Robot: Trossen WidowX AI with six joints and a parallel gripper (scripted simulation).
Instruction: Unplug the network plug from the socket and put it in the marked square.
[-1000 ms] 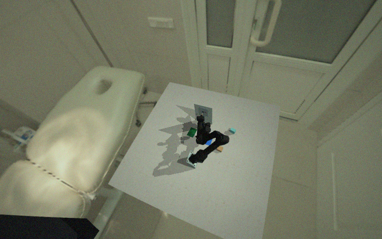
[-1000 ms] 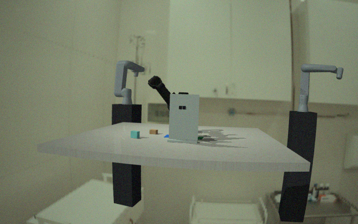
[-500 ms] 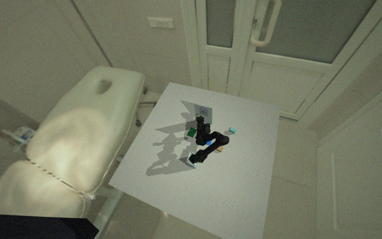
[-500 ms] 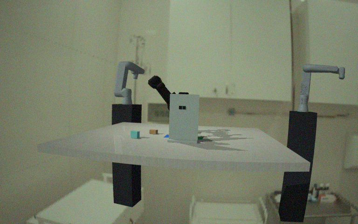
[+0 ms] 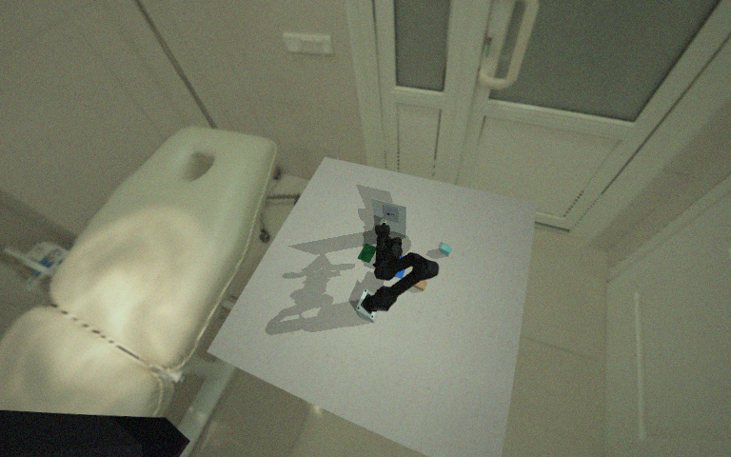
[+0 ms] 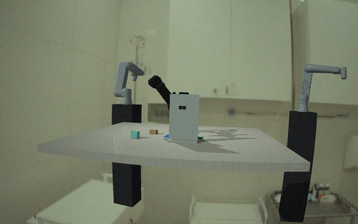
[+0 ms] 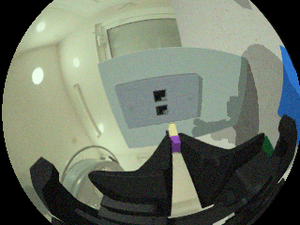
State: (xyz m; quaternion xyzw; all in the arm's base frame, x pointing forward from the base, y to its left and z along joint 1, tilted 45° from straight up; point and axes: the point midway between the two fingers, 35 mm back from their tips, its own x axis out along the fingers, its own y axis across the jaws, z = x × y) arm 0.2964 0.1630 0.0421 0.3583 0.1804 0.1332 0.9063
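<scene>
The blue square is 9 cm behind my gripper tip, 9 cm to the right of it and 19 cm below it. The rest, counted from my gripper tip: network plug right at my gripper tip; grey panel 7 cm ahead, 7 cm below.
</scene>
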